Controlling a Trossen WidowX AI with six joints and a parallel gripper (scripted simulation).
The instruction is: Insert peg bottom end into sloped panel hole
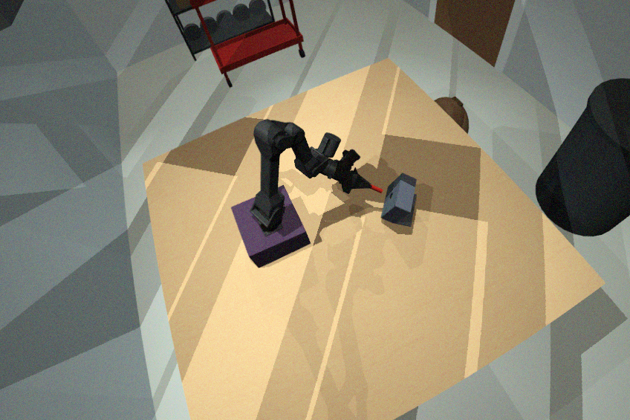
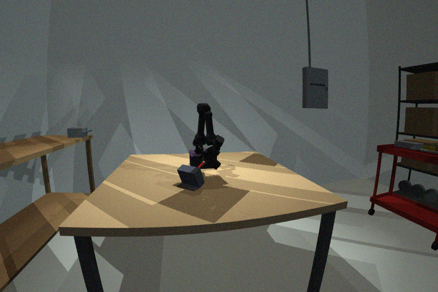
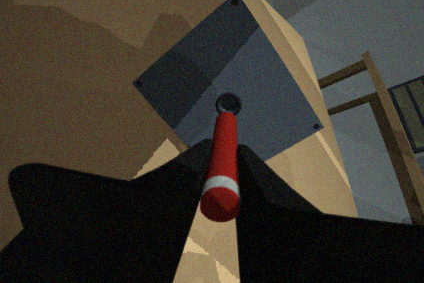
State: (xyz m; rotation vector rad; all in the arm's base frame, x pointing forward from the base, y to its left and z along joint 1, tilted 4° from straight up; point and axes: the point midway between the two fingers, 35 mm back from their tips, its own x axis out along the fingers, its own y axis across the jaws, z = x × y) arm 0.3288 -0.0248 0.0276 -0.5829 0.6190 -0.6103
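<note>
Right now my gripper tip is 7 cm to the left of the blue-grey sloped panel, 7 cm short of it and 4 cm above it. From my gripper tip the other things lie so: red peg (1 cm to the left, 1 cm behind, 1 cm above).
</note>
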